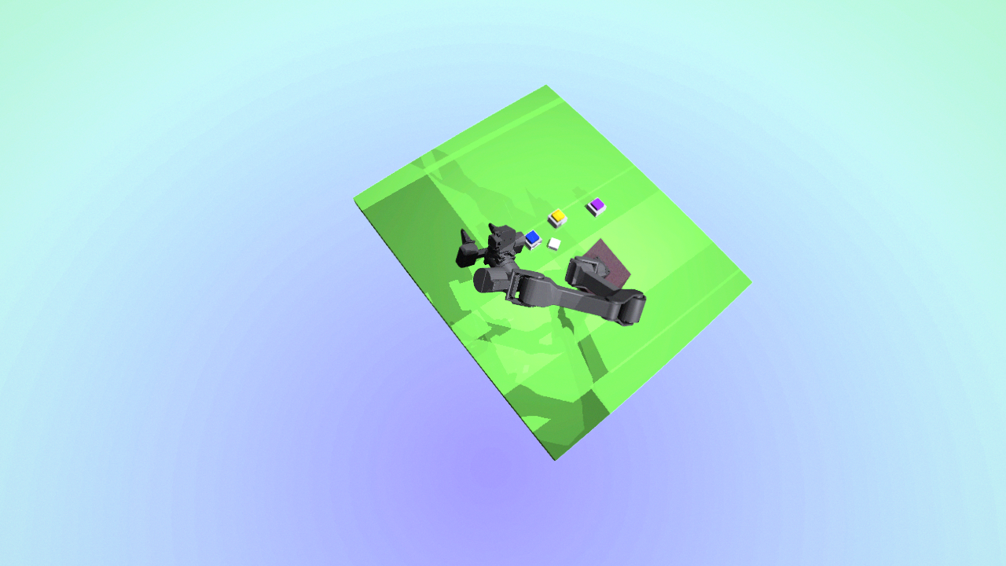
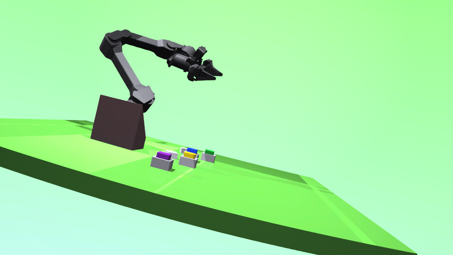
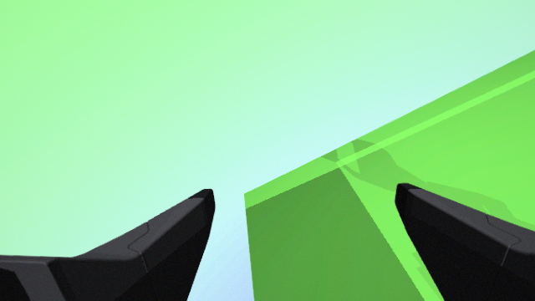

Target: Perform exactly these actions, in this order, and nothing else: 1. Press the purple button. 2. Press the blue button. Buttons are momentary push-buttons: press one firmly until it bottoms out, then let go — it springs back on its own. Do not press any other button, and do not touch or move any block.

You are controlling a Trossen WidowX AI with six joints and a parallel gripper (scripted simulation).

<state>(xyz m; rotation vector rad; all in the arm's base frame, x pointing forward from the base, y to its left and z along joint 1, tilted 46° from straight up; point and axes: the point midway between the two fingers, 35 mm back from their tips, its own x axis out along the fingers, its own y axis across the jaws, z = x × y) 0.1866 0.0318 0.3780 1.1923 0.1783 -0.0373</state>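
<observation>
My gripper tip is now 20 mm past the purple button, 480 mm to the left of it and 290 mm above it. The rest, counted from my gripper tip: white block 50 mm behind, 270 mm to the right, 310 mm below; green button 50 mm ahead, 110 mm to the right, 290 mm below; blue button 210 mm to the right, 290 mm below.
</observation>
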